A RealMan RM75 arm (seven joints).
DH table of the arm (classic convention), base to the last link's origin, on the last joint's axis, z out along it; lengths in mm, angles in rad. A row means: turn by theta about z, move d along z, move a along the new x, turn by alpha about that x. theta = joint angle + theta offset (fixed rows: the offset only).
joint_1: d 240.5, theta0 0, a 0, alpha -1.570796
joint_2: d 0, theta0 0, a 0, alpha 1.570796
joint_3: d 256, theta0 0, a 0, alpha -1.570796
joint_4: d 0, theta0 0, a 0, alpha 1.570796
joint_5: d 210, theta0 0, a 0, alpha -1.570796
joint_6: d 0, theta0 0, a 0, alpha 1.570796
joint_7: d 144, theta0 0, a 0, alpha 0
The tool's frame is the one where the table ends.
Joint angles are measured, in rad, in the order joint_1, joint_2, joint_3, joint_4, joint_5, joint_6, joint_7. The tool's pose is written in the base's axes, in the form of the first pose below.
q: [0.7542 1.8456 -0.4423 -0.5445 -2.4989 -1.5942 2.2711]
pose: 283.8, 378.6, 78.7, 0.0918, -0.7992, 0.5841, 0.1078
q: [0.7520 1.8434 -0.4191 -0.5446 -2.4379 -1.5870 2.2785]
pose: 278.1, 384.2, 84.0, 0.0965, -0.7915, 0.5849, 0.1486
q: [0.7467 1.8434 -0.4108 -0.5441 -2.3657 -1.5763 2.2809]
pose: 272.5, 389.2, 88.2, 0.1002, -0.7848, 0.5821, 0.1879
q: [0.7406 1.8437 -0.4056 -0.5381 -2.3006 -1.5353 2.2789]
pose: 270.9, 396.1, 92.4, 0.1167, -0.7743, 0.5807, 0.2229
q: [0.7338 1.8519 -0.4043 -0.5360 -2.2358 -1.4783 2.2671]
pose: 270.4, 403.7, 94.6, 0.1394, -0.7632, 0.5767, 0.2559
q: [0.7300 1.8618 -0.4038 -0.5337 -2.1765 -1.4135 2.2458]
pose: 270.4, 411.9, 96.6, 0.1661, -0.7525, 0.5702, 0.2848
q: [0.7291 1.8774 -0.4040 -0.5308 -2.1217 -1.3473 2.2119]
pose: 269.7, 419.6, 96.0, 0.1922, -0.7437, 0.5606, 0.3095
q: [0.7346 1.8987 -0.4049 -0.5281 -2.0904 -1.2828 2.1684]
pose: 268.3, 426.4, 90.9, 0.2163, -0.7405, 0.5492, 0.3213
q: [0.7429 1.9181 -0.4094 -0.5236 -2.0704 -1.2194 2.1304]
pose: 267.0, 432.9, 85.0, 0.2386, -0.7383, 0.5404, 0.3256
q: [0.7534 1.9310 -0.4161 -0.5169 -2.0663 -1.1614 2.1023]
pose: 266.5, 438.7, 79.8, 0.2586, -0.7377, 0.5344, 0.3216
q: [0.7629 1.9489 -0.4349 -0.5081 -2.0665 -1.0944 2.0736]
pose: 266.7, 443.5, 70.3, 0.2783, -0.7390, 0.5295, 0.3099
